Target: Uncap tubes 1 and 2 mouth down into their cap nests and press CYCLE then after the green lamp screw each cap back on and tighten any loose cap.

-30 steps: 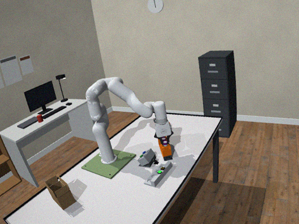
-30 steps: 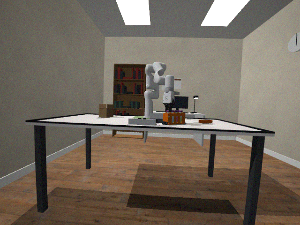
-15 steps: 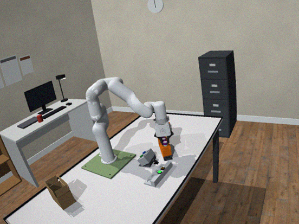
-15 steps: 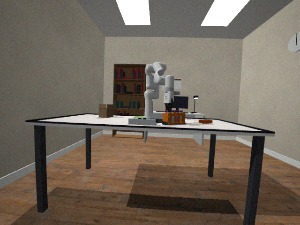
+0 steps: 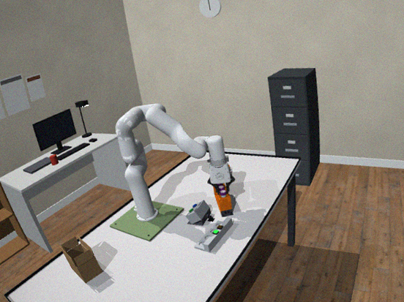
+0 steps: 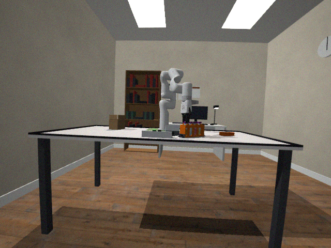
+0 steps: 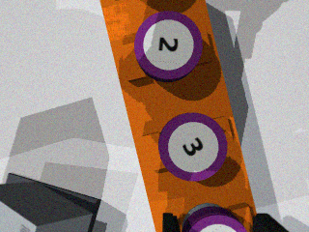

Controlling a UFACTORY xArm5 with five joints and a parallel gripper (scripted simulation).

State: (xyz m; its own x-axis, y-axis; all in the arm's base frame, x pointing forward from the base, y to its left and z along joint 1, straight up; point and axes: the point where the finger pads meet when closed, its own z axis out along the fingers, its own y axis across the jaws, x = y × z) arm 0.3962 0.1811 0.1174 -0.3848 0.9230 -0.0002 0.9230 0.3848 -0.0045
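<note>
Now: hand 2 cm above the cap 4. From my hand the other things lie so: purple cap marked 2: 6 cm behind, 8 cm to the left, 2 cm below; purple cap marked 1: 9 cm behind, 13 cm to the left, 2 cm below; blue cycle key: 13 cm behind, 8 cm to the right, 7 cm below.
</note>
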